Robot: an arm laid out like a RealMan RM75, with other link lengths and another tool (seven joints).
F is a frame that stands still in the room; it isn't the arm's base.
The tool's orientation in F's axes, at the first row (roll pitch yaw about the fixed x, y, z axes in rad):
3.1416 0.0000 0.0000
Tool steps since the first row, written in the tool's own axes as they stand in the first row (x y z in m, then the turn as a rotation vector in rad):
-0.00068 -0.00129 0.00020 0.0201 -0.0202 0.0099
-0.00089 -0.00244 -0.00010 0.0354 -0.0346 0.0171
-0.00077 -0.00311 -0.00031 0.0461 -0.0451 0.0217
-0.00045 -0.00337 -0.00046 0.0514 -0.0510 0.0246
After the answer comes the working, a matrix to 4 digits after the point.
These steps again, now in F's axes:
-0.00068 0.00129 -0.00020 0.0201 0.0202 -0.0099
-0.00089 0.00244 0.00010 0.0354 0.0346 -0.0171
-0.00077 0.00311 0.00031 0.0461 0.0451 -0.0217
-0.00045 0.00337 0.00046 0.0514 0.0510 -0.0246

The tool's axes in the first row as the columns of a matrix, in F's axes (rounded; the answer above uses it unrounded):
1.0000 0.0000 0.0000
0.0000 -1.0000 0.0000
0.0000 0.0000 -1.0000

